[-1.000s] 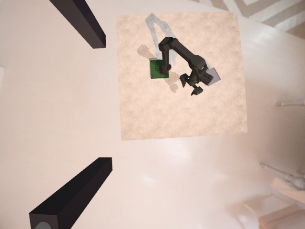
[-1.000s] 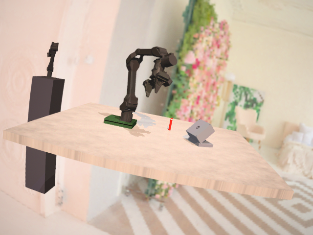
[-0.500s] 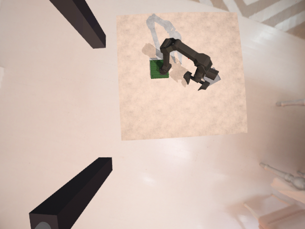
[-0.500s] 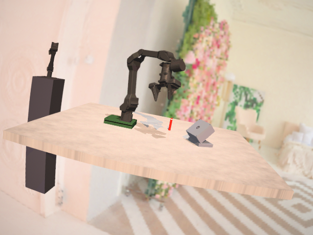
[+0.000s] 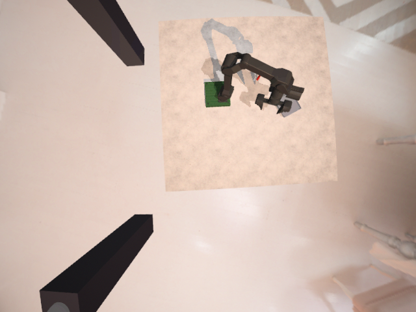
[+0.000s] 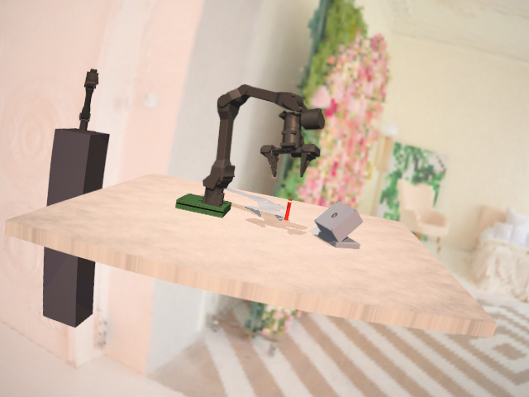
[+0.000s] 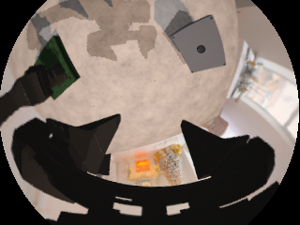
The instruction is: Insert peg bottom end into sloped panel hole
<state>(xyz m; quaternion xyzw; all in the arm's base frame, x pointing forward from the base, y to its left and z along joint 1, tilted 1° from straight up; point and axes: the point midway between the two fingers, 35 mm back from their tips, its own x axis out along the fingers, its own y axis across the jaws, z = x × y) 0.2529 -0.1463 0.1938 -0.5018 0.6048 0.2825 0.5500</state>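
Now: gripper tip 300 mm to the right of the red peg, 140 mm above it and 10 mm short of it. Also, from my gripper tip: grey sloped panel 190 mm ahead, 120 mm below, 80 mm to the left.
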